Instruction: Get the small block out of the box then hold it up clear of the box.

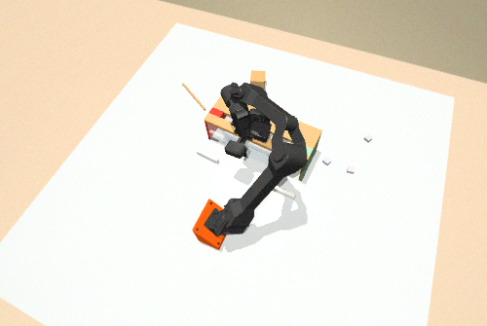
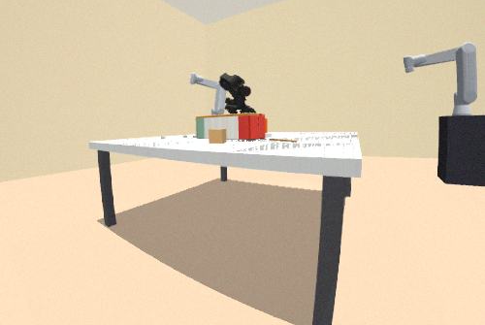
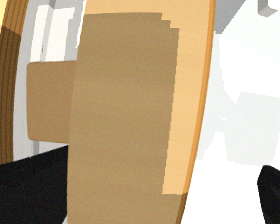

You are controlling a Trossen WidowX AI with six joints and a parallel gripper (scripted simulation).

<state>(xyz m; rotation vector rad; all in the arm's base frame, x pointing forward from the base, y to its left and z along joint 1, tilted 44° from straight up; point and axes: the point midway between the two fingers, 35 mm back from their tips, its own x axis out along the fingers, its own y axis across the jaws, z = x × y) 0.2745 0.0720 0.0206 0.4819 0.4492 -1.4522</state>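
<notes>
The box lies 40 mm ahead of my gripper tip and 20 mm below it. The rest, counted from my gripper tip: tan cube (320 mm ahead, 150 mm to the left, 60 mm below); thin wooden stick (140 mm ahead, 360 mm to the left, 80 mm below).
</notes>
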